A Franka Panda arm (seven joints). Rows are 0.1 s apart.
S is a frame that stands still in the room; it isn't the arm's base.
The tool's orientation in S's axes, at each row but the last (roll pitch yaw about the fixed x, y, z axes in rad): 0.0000, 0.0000, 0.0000; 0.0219, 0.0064, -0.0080; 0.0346, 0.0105, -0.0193; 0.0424, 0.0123, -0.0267
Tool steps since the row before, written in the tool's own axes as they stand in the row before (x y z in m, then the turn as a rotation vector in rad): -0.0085, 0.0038, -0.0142, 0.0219, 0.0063, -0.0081; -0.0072, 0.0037, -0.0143, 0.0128, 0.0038, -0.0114; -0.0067, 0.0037, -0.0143, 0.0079, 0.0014, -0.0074; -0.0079, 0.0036, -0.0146, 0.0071, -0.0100, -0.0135
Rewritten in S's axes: -0.0085, 0.0038, -0.0142, 0.0219, 0.0063, -0.0081; -0.0073, 0.0041, -0.0142, 0.0128, 0.0039, -0.0114; -0.0068, 0.0043, -0.0141, 0.0079, 0.0015, -0.0074; -0.0080, 0.0044, -0.0143, 0.0067, -0.0096, -0.0140
